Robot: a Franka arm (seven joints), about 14 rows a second.
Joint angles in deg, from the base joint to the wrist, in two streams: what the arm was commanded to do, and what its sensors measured. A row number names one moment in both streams.
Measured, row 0: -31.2 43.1 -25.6 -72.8 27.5 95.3 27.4
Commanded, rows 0 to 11: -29.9 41.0 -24.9 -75.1 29.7 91.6 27.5; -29.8 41.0 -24.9 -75.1 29.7 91.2 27.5; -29.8 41.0 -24.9 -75.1 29.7 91.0 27.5; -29.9 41.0 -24.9 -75.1 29.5 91.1 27.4; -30.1 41.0 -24.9 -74.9 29.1 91.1 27.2; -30.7 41.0 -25.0 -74.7 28.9 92.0 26.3; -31.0 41.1 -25.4 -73.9 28.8 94.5 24.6; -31.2 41.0 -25.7 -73.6 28.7 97.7 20.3; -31.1 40.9 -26.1 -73.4 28.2 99.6 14.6; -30.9 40.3 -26.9 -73.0 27.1 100.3 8.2; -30.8 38.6 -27.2 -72.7 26.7 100.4 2.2; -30.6 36.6 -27.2 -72.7 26.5 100.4 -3.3
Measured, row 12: -31.0 41.3 -26.9 -72.0 27.3 100.4 5.5
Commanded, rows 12 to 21: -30.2 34.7 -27.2 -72.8 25.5 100.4 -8.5; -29.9 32.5 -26.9 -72.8 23.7 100.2 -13.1; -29.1 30.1 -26.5 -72.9 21.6 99.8 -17.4; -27.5 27.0 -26.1 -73.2 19.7 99.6 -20.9; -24.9 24.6 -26.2 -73.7 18.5 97.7 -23.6; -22.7 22.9 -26.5 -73.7 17.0 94.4 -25.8; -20.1 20.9 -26.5 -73.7 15.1 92.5 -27.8; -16.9 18.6 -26.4 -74.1 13.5 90.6 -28.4; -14.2 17.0 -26.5 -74.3 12.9 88.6 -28.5; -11.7 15.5 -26.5 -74.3 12.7 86.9 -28.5
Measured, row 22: -16.4 19.7 -26.2 -71.4 14.8 89.1 -26.8
